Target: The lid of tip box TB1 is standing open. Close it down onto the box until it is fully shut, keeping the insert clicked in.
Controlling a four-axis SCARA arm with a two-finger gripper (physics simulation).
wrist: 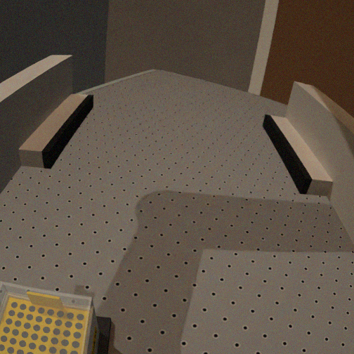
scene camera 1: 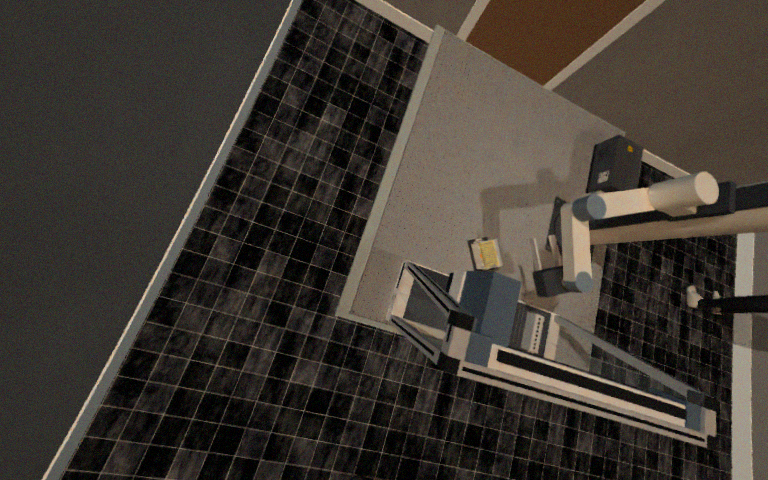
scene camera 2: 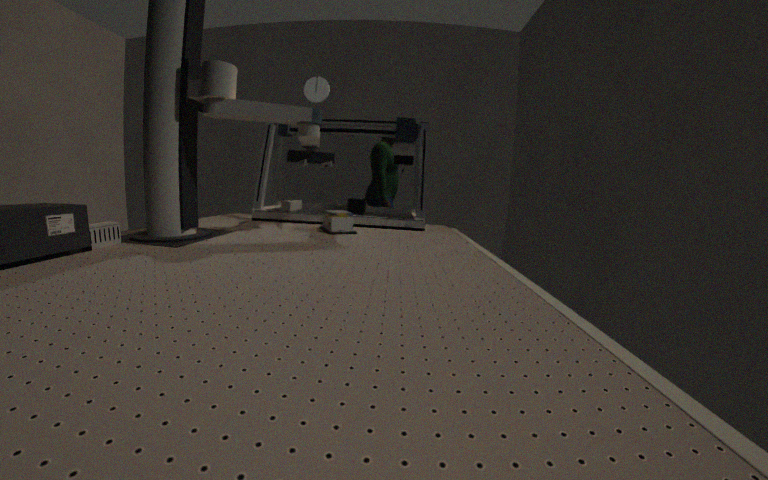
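Seen in the pictures: gripper, fingertip midpoint: [scene camera 1: 542, 236] [scene camera 2: 318, 162]; arm's base, link origin: [scene camera 2: 173, 239].
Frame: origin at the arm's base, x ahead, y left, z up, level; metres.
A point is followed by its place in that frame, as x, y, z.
Tip box TB1 [scene camera 1: 485, 257] @[0.520, 0.325, 0.090] [scene camera 2: 338, 222] @[0.511, 0.240, 0.054] is a small pale box on a dark base [wrist: 104, 334]. In the wrist view it is cut off at the lower left. The yellow insert [wrist: 44, 299] sits inside it. The clear lid [wrist: 75, 302] lies down over the insert; no lid stands upright. Whether it is fully shut cannot be told. My gripper [scene camera 1: 542, 238] @[0.434, 0.219, 0.267] [scene camera 2: 316, 164] @[0.434, 0.219, 0.267] [wrist: 181, 87] is shut on nothing, with a wide gap between its fingers. It hangs above the table, to the box's right in scene camera 1 and up and left of it in scene camera 2.
A framed gantry machine [scene camera 1: 489, 305] [scene camera 2: 338, 217] stands close to the box. A dark cabinet [scene camera 1: 614, 164] @[-0.038, -0.372, 0.127] [scene camera 2: 62, 223] @[-0.034, -0.312, 0.089] stands near the arm column [scene camera 2: 164, 113] @[0.039, -0.064, 0.383]. A small white box [scene camera 2: 291, 204] @[0.227, 0.502, 0.093] and a black block [scene camera 2: 356, 205] @[0.536, 0.515, 0.103] are inside the machine. A person in green [scene camera 2: 382, 169] is behind it.
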